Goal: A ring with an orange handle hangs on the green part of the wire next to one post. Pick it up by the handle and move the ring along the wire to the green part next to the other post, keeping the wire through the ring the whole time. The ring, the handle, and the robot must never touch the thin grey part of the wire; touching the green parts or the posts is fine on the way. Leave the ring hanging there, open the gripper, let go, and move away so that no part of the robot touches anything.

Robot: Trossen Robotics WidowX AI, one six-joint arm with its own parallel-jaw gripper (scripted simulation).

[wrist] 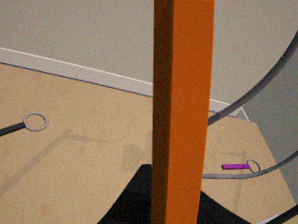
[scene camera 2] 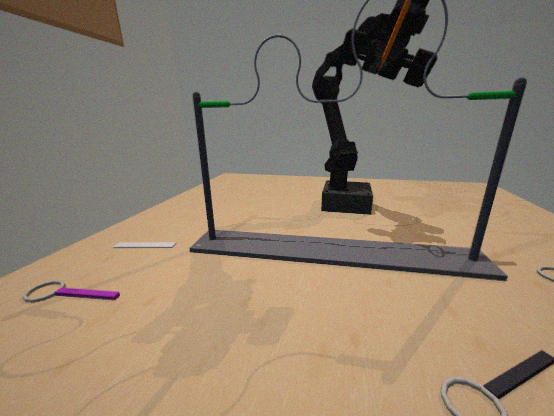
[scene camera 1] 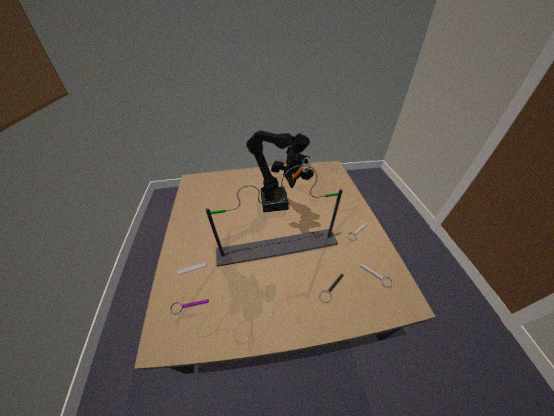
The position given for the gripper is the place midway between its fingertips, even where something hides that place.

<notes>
In view: the gripper (scene camera 2: pixel 378 71).
The gripper also shows in the wrist view (wrist: pixel 153 173).
</notes>
